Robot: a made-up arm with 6 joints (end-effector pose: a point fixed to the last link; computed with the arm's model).
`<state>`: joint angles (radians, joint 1 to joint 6).
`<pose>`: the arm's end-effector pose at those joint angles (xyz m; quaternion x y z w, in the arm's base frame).
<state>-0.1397 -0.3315 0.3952 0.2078 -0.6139 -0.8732</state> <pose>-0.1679 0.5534 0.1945 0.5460 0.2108 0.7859 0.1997</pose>
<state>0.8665 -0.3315 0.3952 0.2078 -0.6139 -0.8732</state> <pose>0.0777 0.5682 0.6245 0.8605 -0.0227 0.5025 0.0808</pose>
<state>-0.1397 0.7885 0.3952 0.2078 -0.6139 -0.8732</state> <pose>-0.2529 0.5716 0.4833 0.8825 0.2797 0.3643 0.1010</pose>
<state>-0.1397 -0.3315 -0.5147 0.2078 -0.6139 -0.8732</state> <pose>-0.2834 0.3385 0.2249 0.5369 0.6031 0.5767 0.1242</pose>
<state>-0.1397 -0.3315 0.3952 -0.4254 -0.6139 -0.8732</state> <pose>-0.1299 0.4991 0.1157 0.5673 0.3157 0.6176 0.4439</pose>
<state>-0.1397 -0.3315 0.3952 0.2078 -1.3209 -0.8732</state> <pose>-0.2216 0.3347 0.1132 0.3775 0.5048 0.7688 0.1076</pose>
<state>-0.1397 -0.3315 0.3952 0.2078 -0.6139 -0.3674</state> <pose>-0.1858 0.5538 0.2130 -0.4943 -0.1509 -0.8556 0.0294</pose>
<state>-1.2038 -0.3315 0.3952 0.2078 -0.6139 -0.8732</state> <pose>0.0114 0.2702 -0.2046 0.0685 0.3998 0.8729 0.2713</pose>
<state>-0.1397 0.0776 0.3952 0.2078 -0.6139 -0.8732</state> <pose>-0.2368 0.5575 0.2869 0.6952 0.2450 0.6542 0.1695</pose>
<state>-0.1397 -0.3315 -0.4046 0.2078 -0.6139 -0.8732</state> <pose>-0.2764 0.3652 0.2113 0.5441 0.5607 0.6094 0.1351</pose>
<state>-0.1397 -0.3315 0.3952 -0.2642 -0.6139 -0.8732</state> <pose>-0.1365 0.5178 0.1335 0.5672 0.2916 0.6670 0.3850</pose>
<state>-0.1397 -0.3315 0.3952 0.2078 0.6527 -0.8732</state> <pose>0.1367 0.6278 0.4577 0.6705 -0.3551 0.5795 0.2974</pose>
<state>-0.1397 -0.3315 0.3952 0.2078 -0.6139 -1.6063</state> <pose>-0.1498 0.5318 0.1706 0.5589 0.2729 0.5980 0.5056</pose>
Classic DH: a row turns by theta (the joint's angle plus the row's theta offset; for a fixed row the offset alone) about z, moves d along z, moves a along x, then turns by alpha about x. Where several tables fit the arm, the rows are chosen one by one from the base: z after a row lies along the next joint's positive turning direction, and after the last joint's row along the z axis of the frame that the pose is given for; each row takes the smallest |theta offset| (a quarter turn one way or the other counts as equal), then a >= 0, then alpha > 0; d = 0 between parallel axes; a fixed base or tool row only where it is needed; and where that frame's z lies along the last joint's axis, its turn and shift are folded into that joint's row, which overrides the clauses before.
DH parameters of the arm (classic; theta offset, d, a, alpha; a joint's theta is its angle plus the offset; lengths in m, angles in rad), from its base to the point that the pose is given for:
base (fixed): -0.5844 0.3729 0.0661 -1.9021
joint 1: -1.1138 -0.0697 0.0671 0.6621
joint 2: 0.5686 0.4501 -0.0758 -2.033
joint 3: 1.3615 0.0211 0.0177 1.1756
joint 4: 0.3548 0.0328 0.0112 -1.5285
joint 5: 0.5106 0.0028 -0.1459 1.6756
joint 6: 1.3044 -0.354 -0.0354 -0.5307
tool (fixed): -2.7094 0.0741 0 0

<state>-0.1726 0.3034 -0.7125 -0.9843 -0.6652 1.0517</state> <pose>-0.2801 0.2037 0.4659 -0.8027 -0.4419 -0.2086 0.3419</pose>
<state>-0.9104 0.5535 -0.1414 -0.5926 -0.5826 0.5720</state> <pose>-0.3535 0.2353 0.0539 -0.6946 -0.4941 -0.5208 0.0470</pose>
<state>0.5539 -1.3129 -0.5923 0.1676 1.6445 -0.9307</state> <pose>0.4943 0.4558 0.5917 0.5589 -0.5804 0.3888 0.4468</pose>
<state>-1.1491 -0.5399 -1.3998 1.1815 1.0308 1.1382</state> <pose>-0.0689 0.4999 -0.0883 -0.3107 -0.0154 -0.8982 0.3105</pose>
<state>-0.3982 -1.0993 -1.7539 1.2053 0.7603 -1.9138</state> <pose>-0.0850 0.5428 0.0670 0.5236 0.3597 0.1190 0.7631</pose>
